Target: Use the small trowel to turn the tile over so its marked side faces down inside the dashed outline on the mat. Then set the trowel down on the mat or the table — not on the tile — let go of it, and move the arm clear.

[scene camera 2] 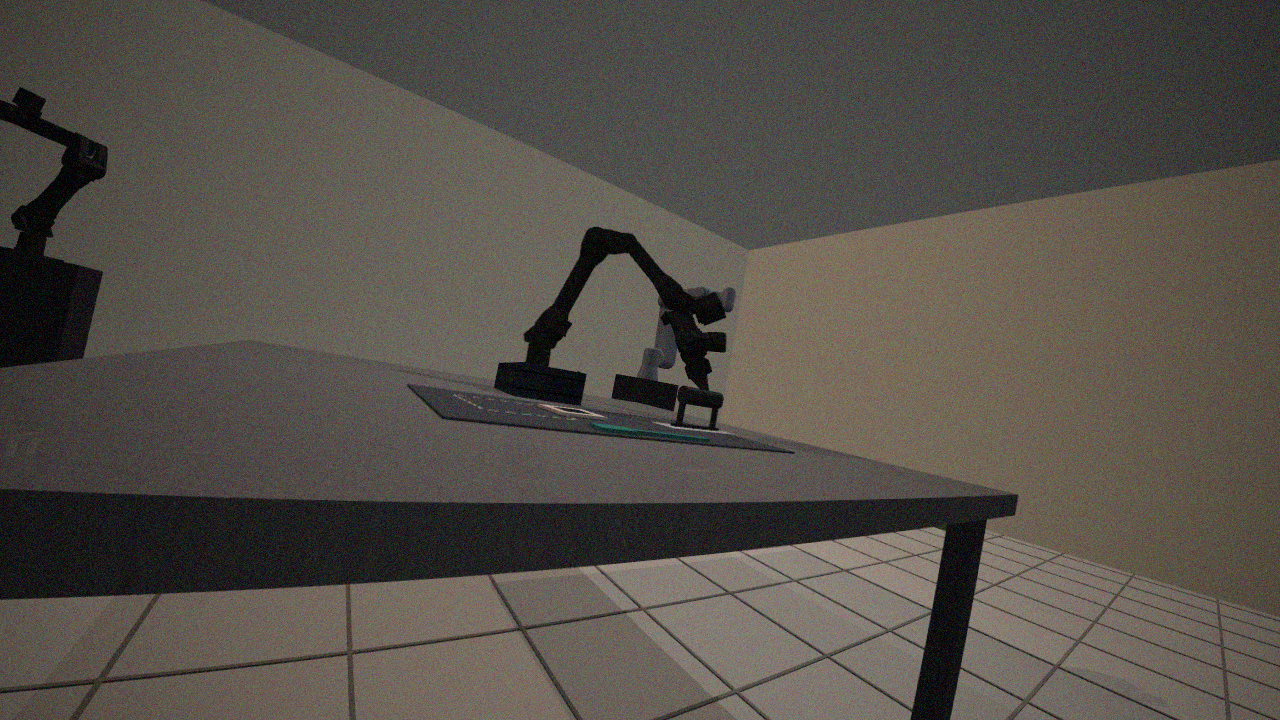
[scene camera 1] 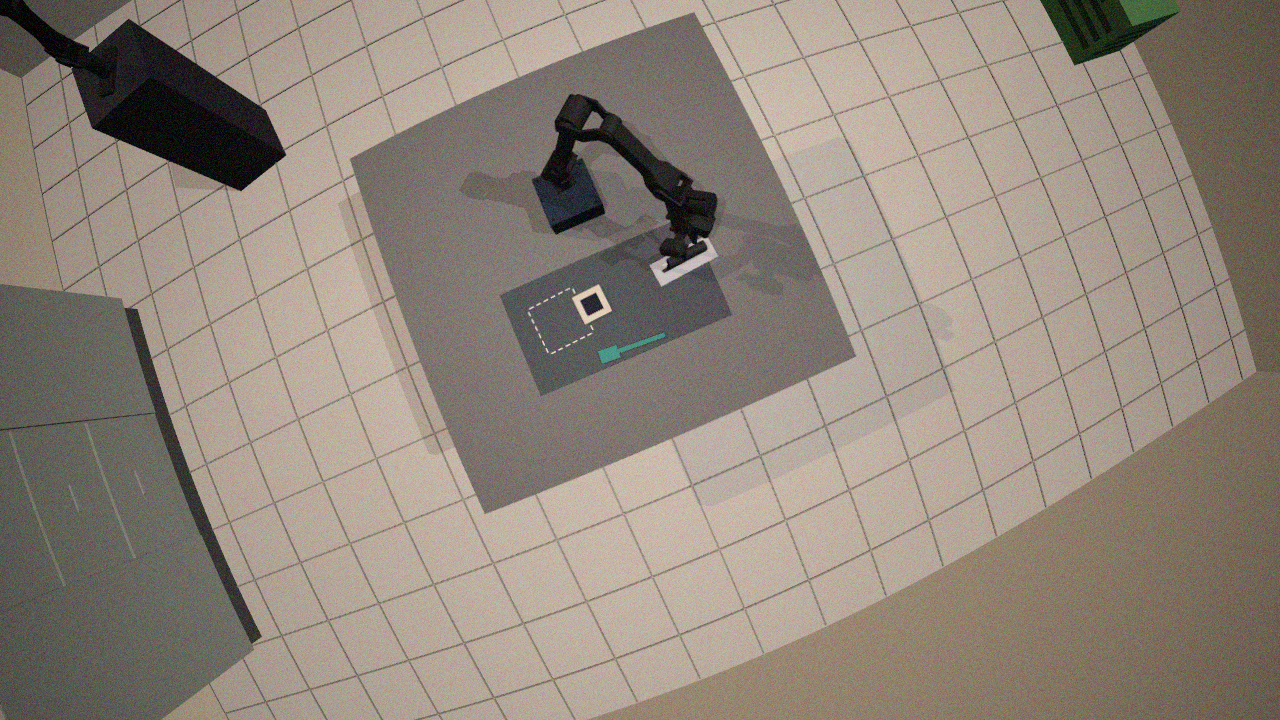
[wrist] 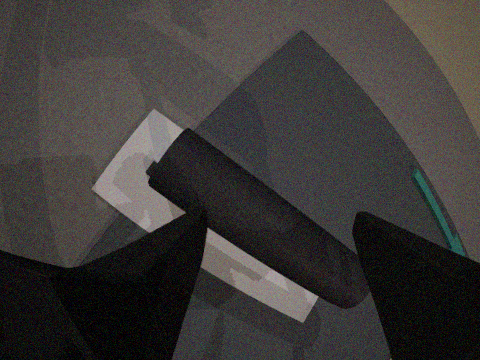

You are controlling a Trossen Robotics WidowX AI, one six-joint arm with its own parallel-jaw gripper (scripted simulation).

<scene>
My gripper is open, with nothing in its grasp. Further things: a dark-handled trowel, a tile and a dark mat.
My gripper also shows in scene camera 1 and in the wrist view.
</scene>
